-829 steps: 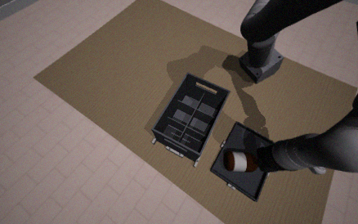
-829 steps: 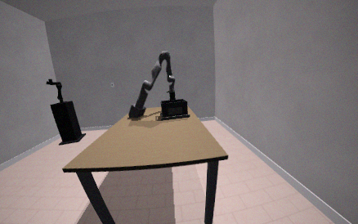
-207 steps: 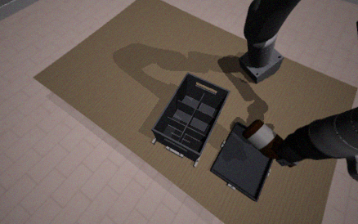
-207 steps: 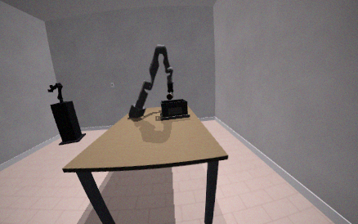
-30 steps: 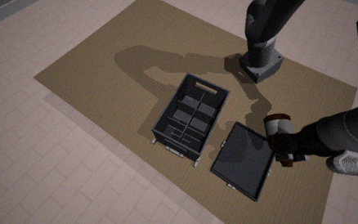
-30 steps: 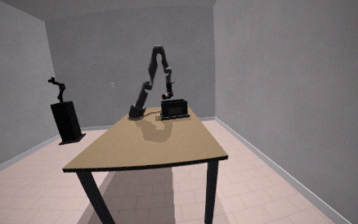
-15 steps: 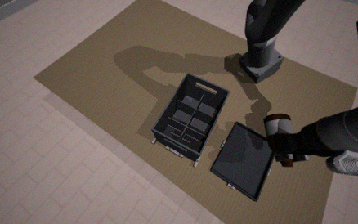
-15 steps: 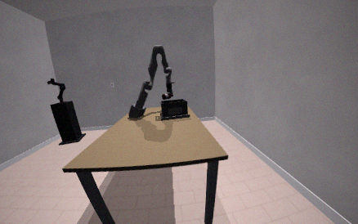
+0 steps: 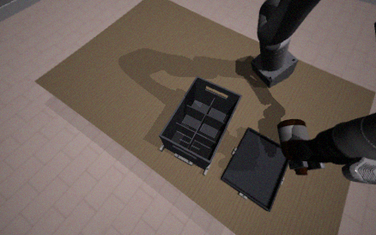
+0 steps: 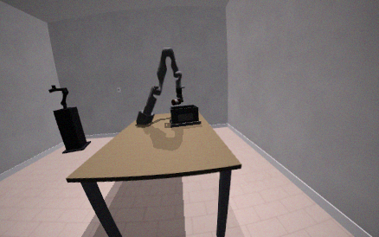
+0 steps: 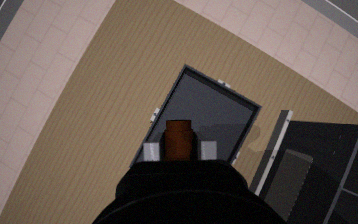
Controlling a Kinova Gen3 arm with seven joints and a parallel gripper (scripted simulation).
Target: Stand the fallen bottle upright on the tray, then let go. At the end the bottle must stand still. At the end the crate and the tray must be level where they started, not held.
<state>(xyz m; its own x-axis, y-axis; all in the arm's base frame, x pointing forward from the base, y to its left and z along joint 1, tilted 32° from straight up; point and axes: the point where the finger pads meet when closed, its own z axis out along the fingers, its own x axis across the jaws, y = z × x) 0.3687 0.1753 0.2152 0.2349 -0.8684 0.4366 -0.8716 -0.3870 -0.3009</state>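
Now: the brown bottle 50 mm behind my hand, 10 mm to the right of it and 10 mm below it. The rest, counted from my hand: dark flat tray 190 mm below, 40 mm to the right, 10 mm behind; then dark crate 300 mm to the right, 120 mm below, 80 mm behind.
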